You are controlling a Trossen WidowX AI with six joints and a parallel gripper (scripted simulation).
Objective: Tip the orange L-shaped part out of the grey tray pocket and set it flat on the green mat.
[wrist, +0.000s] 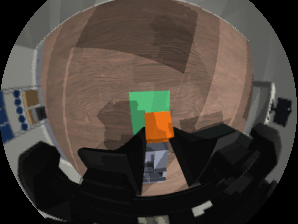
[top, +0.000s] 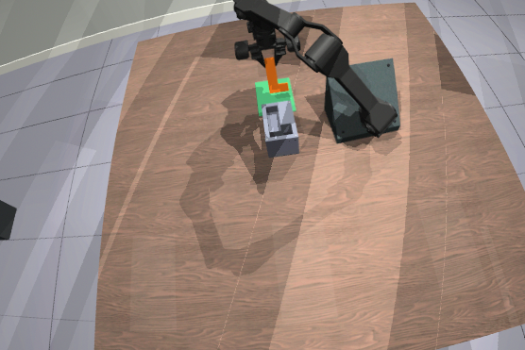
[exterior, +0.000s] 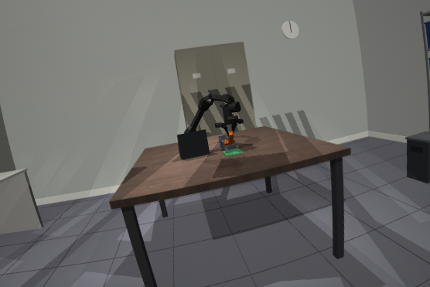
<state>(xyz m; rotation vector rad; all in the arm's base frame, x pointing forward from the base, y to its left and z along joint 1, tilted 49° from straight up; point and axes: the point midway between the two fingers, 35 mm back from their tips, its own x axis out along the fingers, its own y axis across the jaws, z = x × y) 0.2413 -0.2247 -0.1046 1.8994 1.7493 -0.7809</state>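
Right now the green mat is 130 mm below my gripper tip and 20 mm to the left of it. Also, from my gripper tip: orange L-shaped part (30 mm to the left, 30 mm below, 10 mm behind).
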